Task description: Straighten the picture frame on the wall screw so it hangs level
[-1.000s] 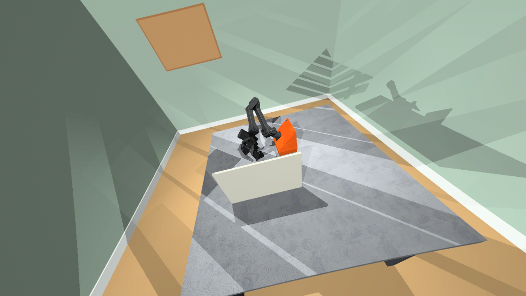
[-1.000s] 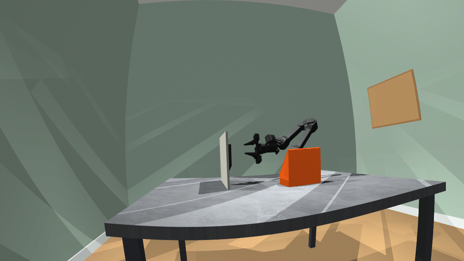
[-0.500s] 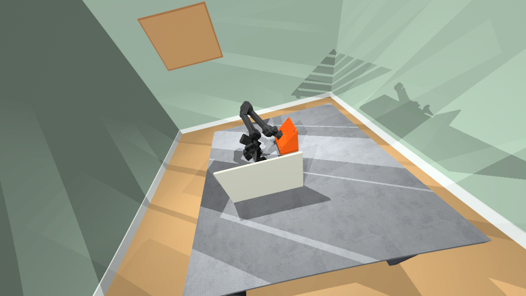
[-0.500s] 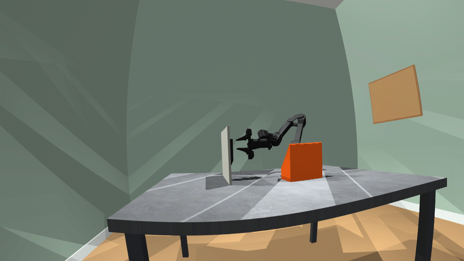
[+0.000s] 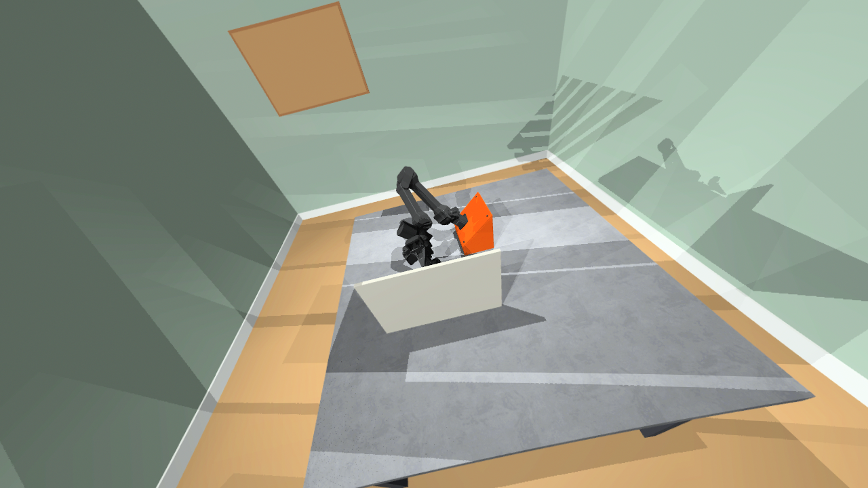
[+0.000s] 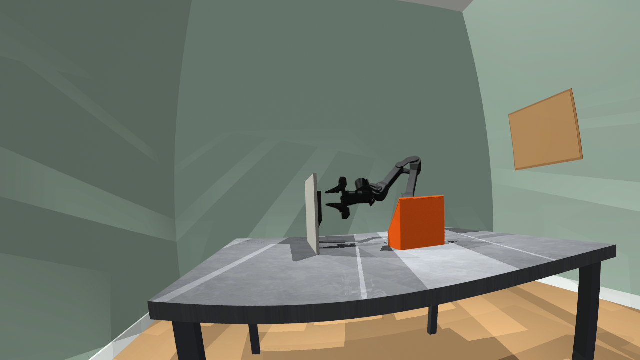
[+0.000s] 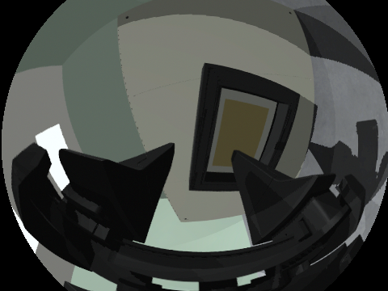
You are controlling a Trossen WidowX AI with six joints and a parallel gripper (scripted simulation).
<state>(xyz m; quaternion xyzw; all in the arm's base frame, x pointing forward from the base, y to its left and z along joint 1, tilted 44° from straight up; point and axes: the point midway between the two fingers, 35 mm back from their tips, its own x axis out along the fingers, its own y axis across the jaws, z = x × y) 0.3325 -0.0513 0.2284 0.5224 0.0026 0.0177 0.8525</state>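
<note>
Right now my gripper tip is 50 mm short of the picture frame, 20 mm to the right of it and 50 mm above it. Also, from my gripper tip: wall panel (60 mm ahead, 10 mm to the left, 60 mm below).
</note>
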